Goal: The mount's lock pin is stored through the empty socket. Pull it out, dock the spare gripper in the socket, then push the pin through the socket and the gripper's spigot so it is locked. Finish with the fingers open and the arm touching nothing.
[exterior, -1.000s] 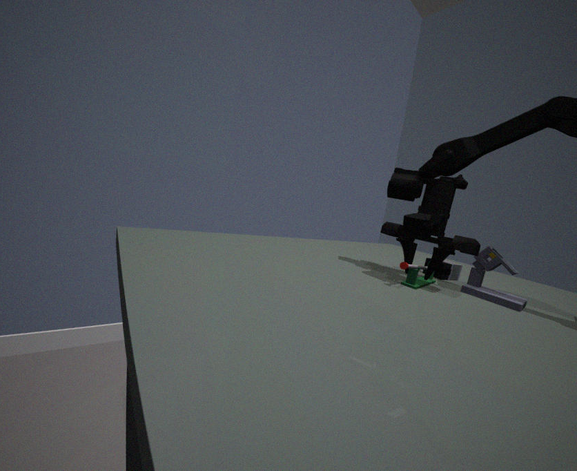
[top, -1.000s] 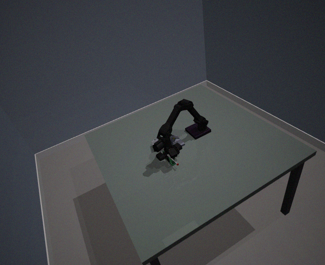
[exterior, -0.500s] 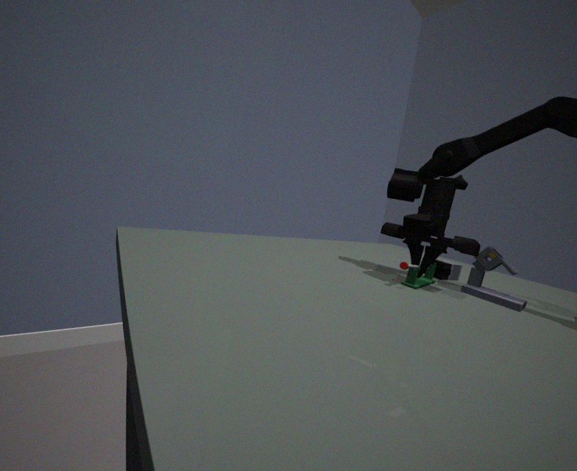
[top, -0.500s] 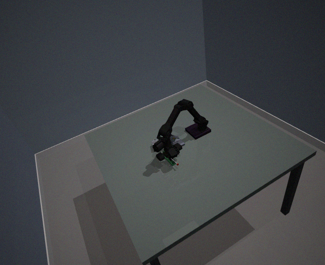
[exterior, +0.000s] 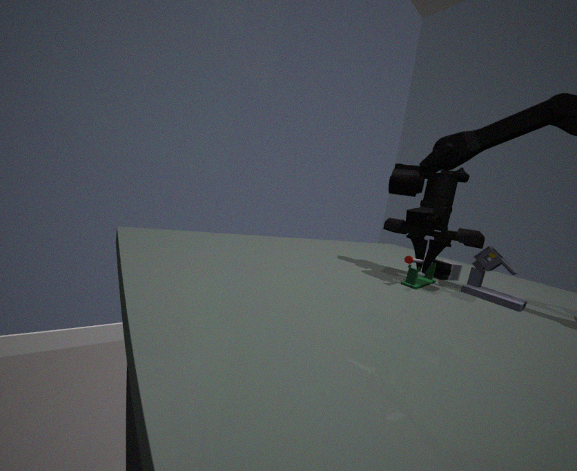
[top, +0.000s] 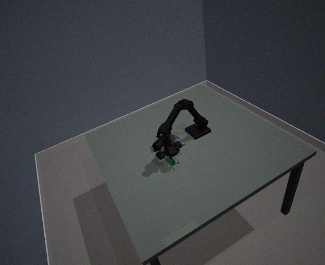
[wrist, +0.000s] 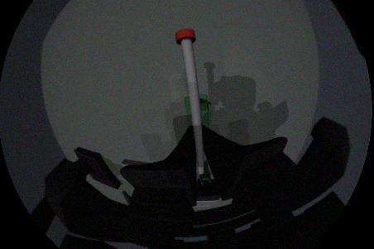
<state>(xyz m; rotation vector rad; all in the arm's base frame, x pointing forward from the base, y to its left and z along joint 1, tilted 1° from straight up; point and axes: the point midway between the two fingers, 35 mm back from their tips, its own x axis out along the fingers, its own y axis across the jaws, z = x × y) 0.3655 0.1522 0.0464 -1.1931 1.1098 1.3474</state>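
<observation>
Now: the green cradle 3 cm to the right of my gripper tip, 1 cm below it and 1 cm ahead of it. Round my gripper tip: grey mount 14 cm to the right, 10 cm behind, 2 cm above; then spare gripper 22 cm to the right, 2 cm ahead, 1 cm below.
</observation>
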